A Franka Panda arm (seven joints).
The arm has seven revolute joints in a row. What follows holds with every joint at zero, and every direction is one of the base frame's. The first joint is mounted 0.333 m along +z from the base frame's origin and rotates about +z. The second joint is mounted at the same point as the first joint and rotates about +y. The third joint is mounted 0.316 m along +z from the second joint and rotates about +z. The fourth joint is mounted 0.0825 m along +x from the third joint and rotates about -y. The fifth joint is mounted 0.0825 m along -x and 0.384 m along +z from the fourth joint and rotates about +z. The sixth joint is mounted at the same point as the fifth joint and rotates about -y. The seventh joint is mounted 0.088 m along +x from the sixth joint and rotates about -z. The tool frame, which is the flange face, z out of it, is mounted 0.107 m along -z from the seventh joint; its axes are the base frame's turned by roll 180, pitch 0 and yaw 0 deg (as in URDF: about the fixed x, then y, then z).
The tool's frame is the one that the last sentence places.
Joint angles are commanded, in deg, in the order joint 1, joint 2, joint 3, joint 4, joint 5, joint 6, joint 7. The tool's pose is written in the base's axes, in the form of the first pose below.
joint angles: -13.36, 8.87, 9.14, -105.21, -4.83, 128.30, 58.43
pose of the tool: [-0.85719, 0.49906, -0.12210, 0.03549, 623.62, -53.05, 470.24]
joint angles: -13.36, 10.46, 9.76, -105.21, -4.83, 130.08, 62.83
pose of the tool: [-0.84020, 0.52682, -0.12037, 0.04503, 630.17, -47.35, 456.64]
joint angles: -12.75, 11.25, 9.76, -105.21, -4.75, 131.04, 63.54
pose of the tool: [-0.83948, 0.52767, -0.12019, 0.04897, 633.62, -40.91, 449.89]
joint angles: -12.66, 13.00, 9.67, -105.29, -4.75, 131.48, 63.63
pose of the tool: [-0.84036, 0.52909, -0.10857, 0.04551, 637.20, -41.52, 430.82]
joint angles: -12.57, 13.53, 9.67, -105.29, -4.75, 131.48, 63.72
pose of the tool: [-0.84080, 0.52940, -0.10417, 0.04414, 638.13, -40.71, 424.98]
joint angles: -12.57, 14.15, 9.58, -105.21, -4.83, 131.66, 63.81
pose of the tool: [-0.84047, 0.53056, -0.10139, 0.04282, 639.55, -41.92, 419.12]
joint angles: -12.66, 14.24, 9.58, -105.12, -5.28, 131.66, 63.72
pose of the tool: [-0.84161, 0.52865, -0.10304, 0.04002, 639.93, -43.18, 418.89]
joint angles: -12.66, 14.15, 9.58, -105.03, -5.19, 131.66, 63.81
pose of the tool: [-0.84080, 0.52964, -0.10410, 0.04128, 640.11, -43.16, 420.65]
